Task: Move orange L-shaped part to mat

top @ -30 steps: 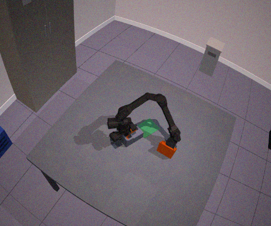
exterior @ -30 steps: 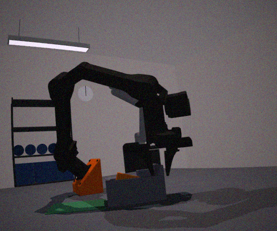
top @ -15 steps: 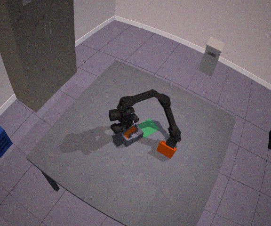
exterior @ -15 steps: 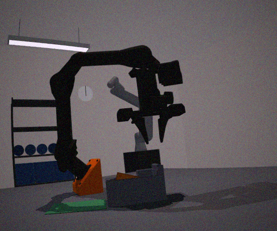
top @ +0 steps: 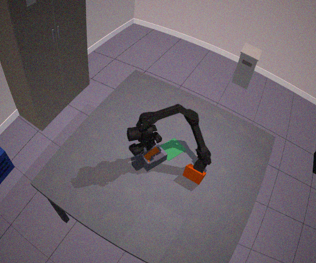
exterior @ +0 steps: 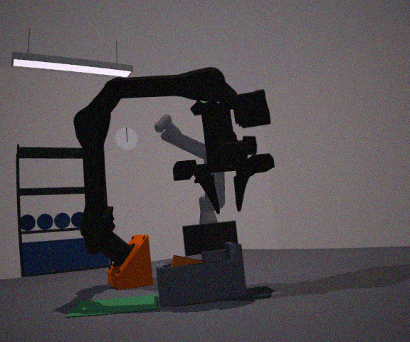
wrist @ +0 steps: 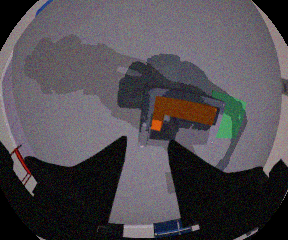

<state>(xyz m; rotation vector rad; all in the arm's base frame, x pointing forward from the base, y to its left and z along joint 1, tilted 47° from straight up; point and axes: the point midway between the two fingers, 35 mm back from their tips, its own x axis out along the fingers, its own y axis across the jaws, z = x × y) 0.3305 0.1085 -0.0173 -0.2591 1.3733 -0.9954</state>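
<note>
The orange L-shaped part is 10 cm below my gripper tip, 4 cm to the right of it and 2 cm behind it. Also, from my gripper tip: green mat (20 cm to the right, 16 cm below, 10 cm behind).
</note>
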